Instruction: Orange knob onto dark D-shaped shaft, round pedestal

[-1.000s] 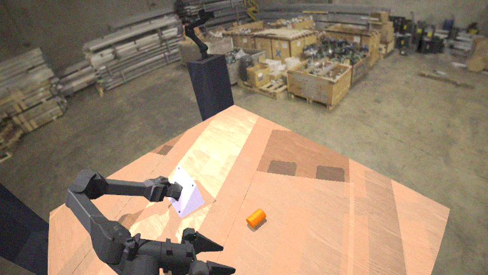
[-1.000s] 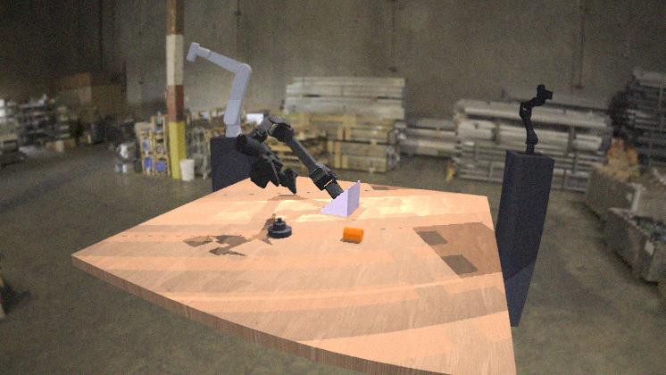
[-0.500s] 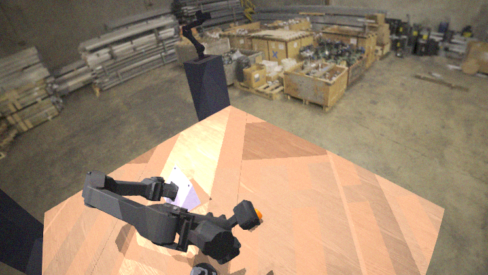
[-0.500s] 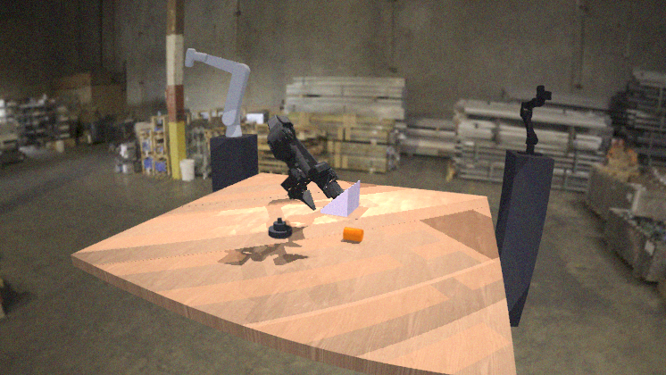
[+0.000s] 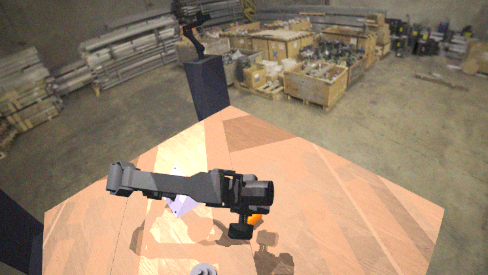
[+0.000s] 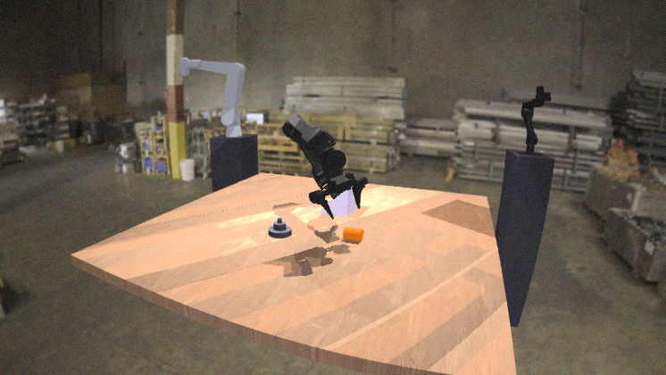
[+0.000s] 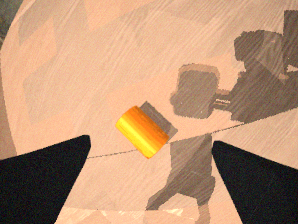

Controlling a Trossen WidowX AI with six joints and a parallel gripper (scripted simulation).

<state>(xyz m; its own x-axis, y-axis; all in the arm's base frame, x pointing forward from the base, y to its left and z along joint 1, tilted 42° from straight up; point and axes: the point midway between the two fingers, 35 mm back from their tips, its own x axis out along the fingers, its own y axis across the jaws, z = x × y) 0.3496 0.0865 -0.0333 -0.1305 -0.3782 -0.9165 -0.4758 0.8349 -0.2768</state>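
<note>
Right now the orange knob is 30 mm behind my gripper tip, 20 mm to the left of it and 80 mm below it. From my gripper tip the other things lie so: shaft (10 mm behind, 230 mm to the right, 70 mm below).
</note>
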